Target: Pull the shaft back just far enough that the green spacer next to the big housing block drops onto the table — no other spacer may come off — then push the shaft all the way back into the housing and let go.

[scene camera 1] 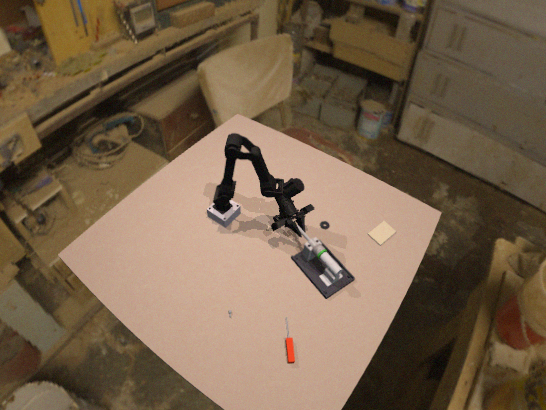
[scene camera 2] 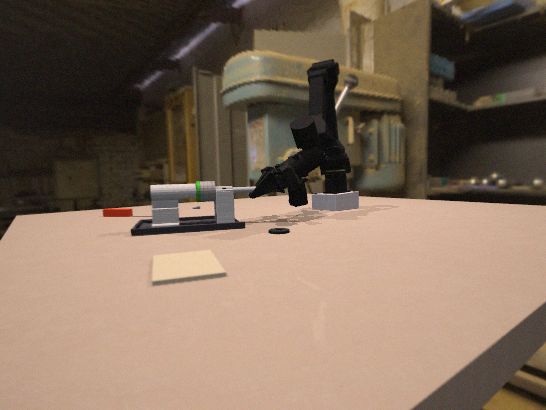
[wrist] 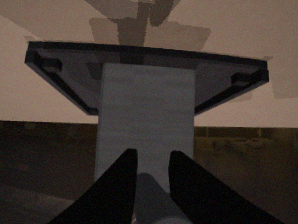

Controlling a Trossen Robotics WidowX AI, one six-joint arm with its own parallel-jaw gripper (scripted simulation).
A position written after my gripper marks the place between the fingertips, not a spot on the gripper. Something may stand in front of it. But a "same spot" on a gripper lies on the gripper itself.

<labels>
my gripper: scene camera 1; scene camera 2; wrist 152, 159
same spot on my gripper: (scene camera 1: 300, 220) = (scene camera 2: 265, 175)
</labels>
